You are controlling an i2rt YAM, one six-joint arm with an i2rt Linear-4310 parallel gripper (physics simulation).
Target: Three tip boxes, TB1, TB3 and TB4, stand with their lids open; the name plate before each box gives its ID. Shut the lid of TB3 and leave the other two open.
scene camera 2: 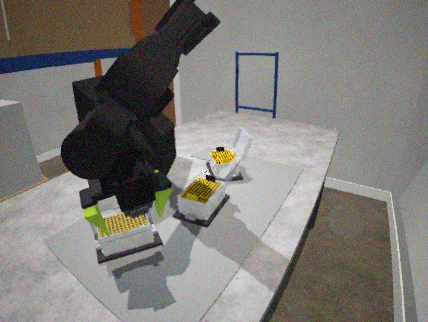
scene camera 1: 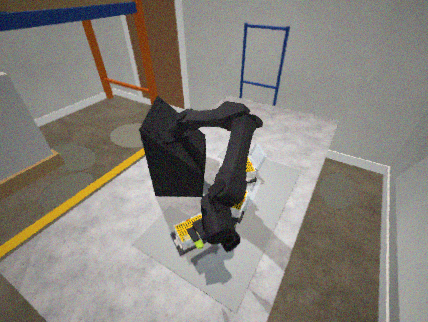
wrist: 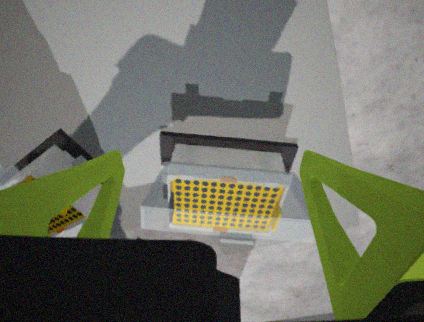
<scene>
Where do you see a clear lid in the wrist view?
238, 204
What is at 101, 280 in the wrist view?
My gripper.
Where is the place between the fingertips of my gripper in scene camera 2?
At 134, 224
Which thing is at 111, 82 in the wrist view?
A grey mat.
</scene>
